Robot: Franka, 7 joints.
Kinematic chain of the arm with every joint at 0, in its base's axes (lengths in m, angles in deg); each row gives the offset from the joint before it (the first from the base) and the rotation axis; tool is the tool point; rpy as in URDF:
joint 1: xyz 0 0 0.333 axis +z
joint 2: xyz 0 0 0 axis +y
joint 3: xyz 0 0 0.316 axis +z
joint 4: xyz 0.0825 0 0 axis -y
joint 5: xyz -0.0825 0 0.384 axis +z
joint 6: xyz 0 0 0 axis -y
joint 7: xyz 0.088 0 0 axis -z
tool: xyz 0 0 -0.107 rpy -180 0 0
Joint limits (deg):
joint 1: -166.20..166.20
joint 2: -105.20..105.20
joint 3: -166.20..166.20
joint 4: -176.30..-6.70
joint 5: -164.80..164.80
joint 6: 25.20..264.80
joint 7: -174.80..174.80
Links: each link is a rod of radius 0.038 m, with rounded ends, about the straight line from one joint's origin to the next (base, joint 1, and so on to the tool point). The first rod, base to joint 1, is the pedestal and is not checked.
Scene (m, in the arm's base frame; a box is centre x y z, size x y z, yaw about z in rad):
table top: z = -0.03
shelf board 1: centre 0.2 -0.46 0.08 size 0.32 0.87 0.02 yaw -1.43
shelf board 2: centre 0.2 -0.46 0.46 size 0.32 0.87 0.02 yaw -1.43
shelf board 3: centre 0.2 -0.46 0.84 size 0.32 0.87 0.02 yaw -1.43
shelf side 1: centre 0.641 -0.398 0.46 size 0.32 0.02 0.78 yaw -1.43
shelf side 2: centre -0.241 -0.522 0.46 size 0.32 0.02 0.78 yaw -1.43
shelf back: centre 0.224 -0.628 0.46 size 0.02 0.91 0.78 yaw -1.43
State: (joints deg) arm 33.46 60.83 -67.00 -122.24 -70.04 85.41 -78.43
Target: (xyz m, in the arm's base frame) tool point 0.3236 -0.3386 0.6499
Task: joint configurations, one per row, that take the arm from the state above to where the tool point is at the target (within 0.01 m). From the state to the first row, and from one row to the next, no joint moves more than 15 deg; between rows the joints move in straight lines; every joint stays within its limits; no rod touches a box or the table.
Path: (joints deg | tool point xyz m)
1: 39.27 67.47 -67.20 -116.56 -57.45 81.10 -85.04 | 0.4368 -0.2852 0.2902
2: 45.09 74.10 -67.40 -110.89 -44.87 76.80 -91.64 | 0.4730 -0.2225 0.2690
3: 50.90 80.74 -67.60 -105.21 -32.28 72.49 -98.25 | 0.4988 -0.1549 0.2374
4: 56.71 87.37 -67.80 -99.53 -19.70 68.18 -104.85 | 0.5133 -0.0850 0.1965
5: 57.00 84.71 -79.81 -106.13 -31.78 65.82 -98.25 | 0.4974 -0.1203 0.3334
6: 57.29 82.06 -91.82 -112.72 -43.87 63.46 -91.64 | 0.4519 -0.1408 0.4597
7: 57.59 79.40 -103.83 -119.31 -55.96 61.09 -85.04 | 0.3825 -0.1488 0.5670
8: 57.88 76.74 -115.84 -125.91 -68.05 58.73 -78.43 | 0.2965 -0.1475 0.6499
9: 47.91 67.95 -110.32 -118.47 -71.31 67.31 -78.43 | 0.3191 -0.2450 0.6508
10: 37.94 59.16 -104.80 -111.03 -74.58 75.89 -78.43 | 0.3236 -0.3386 0.6499

